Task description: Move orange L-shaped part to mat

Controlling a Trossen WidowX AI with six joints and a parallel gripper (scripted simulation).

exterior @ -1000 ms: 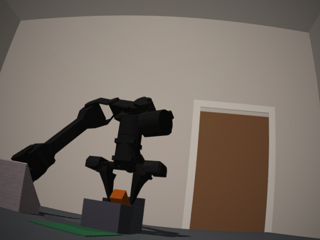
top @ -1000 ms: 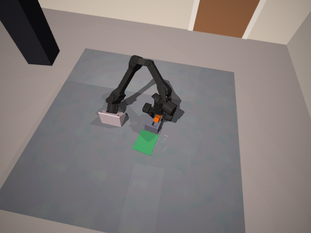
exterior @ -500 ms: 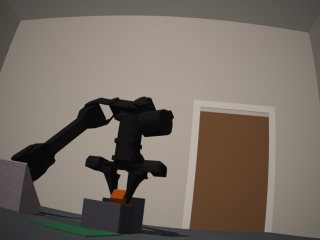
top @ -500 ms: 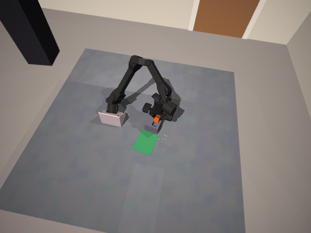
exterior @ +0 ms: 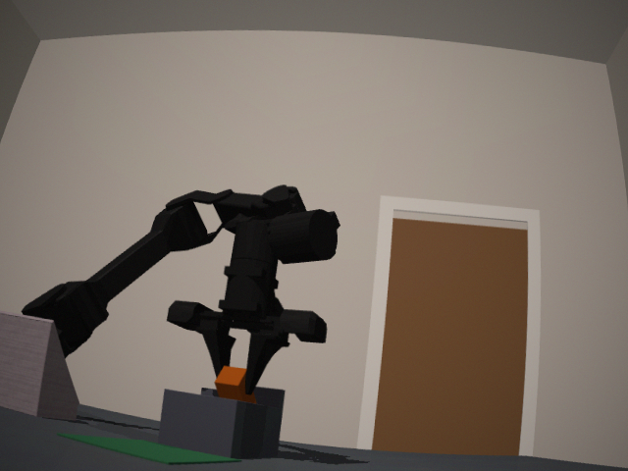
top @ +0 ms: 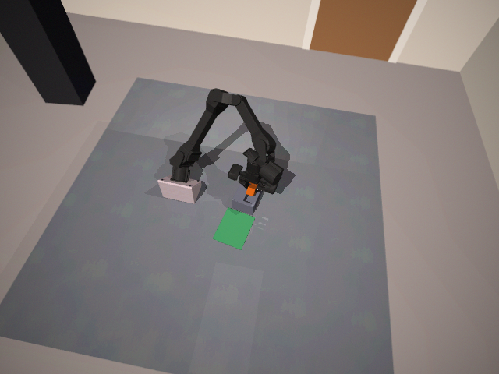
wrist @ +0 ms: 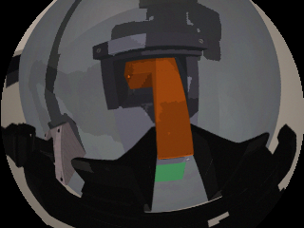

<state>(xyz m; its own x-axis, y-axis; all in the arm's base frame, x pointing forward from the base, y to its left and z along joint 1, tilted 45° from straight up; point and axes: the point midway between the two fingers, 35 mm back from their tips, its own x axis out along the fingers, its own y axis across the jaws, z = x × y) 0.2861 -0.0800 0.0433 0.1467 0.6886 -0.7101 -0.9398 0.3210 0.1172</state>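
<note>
Now: gripper tip 130 mm to the left of the green mat, 90 mm above it and 60 mm past it. The rest, counted from my gripper tip: orange L-shaped part: 40 mm to the left, 30 mm below.
</note>
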